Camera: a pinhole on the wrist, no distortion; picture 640 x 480 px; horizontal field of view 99.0 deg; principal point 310.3 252.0 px. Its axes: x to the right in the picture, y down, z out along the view. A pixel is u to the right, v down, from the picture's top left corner.
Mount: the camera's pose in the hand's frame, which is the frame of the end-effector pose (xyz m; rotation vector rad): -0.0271 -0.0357 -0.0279 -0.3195 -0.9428 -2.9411
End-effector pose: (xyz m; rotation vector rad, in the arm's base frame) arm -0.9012 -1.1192 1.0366 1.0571 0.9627 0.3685
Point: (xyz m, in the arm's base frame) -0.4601 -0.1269 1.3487
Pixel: outside the picture
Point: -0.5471 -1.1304 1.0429
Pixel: 201.2 349.5
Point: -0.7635 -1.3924 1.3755
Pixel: 552.7 247.3
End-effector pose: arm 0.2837 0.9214 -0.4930 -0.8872 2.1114 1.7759
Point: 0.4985 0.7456 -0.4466
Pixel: behind the camera
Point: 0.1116 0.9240 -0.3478
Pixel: outside the picture
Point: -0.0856 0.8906 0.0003
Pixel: outside the picture
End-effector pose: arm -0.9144 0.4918 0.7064 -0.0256 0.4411 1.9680
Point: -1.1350 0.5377 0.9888
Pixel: 285.5 197.3
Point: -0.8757 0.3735 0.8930
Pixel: 582.9 258.3
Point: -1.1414 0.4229 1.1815
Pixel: 375.9 203.4
